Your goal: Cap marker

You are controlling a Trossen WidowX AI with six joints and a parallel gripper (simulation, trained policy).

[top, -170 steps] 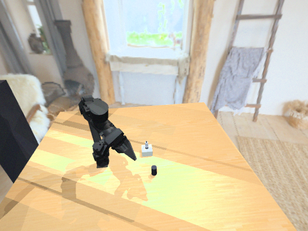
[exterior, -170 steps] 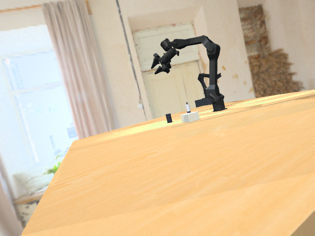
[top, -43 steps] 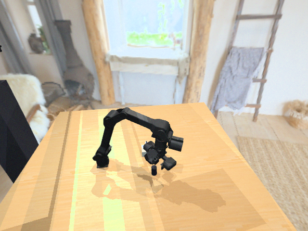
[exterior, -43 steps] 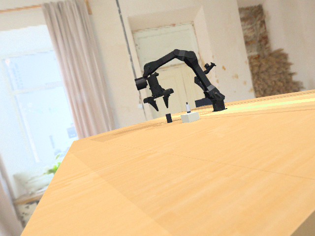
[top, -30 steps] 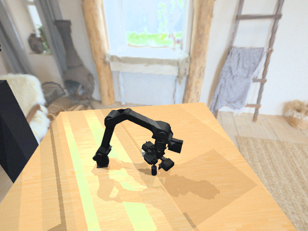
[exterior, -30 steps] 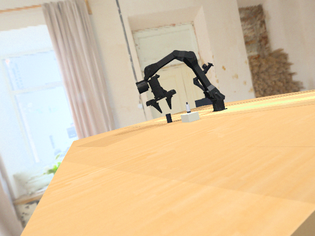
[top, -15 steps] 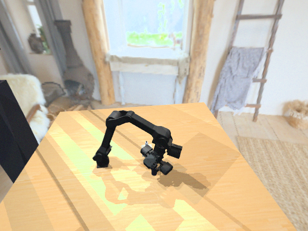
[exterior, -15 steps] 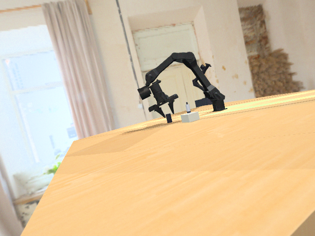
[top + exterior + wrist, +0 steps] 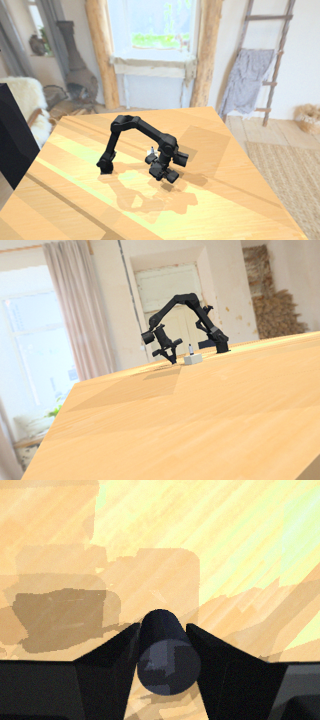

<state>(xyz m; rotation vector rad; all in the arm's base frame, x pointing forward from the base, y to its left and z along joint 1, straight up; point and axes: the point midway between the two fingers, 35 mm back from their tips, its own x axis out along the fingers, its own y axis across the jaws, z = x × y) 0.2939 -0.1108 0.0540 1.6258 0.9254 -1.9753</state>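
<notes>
Now: gripper tip 2 cm past the white holder block and 16 cm to the right of it. The rest, counted from my gripper tip: dark cap (1 cm ahead, 1 cm above).
</notes>
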